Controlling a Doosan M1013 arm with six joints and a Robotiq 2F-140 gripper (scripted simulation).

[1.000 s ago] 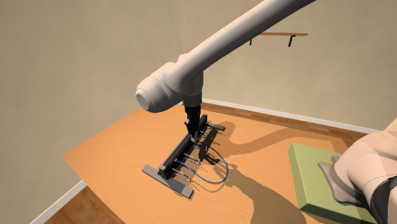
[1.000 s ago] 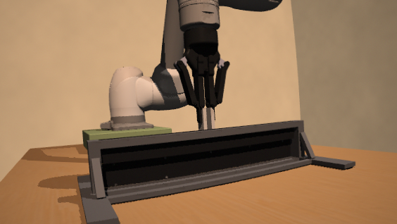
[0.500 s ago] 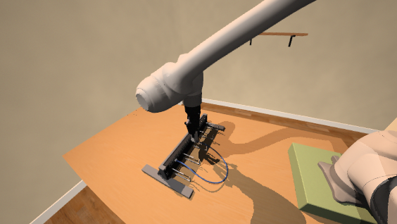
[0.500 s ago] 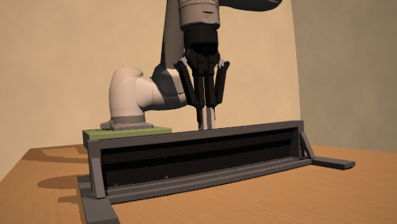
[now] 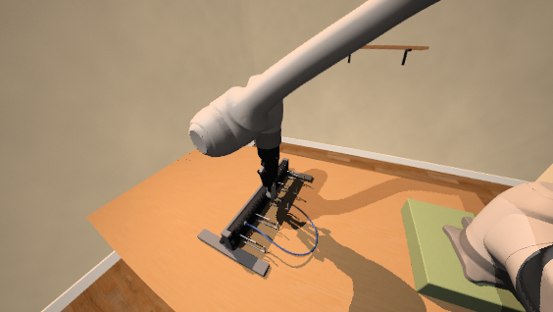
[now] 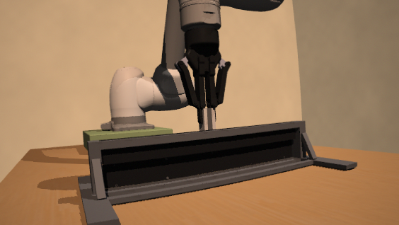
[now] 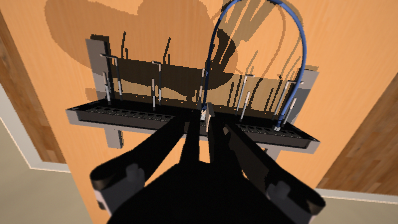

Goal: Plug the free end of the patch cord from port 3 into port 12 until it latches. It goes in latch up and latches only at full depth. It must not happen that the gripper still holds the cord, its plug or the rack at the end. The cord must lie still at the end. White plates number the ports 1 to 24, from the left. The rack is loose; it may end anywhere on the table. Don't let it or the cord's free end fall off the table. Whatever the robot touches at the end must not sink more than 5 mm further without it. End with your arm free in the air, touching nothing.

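My hand is 10 mm short of the plug and 30 mm above it.
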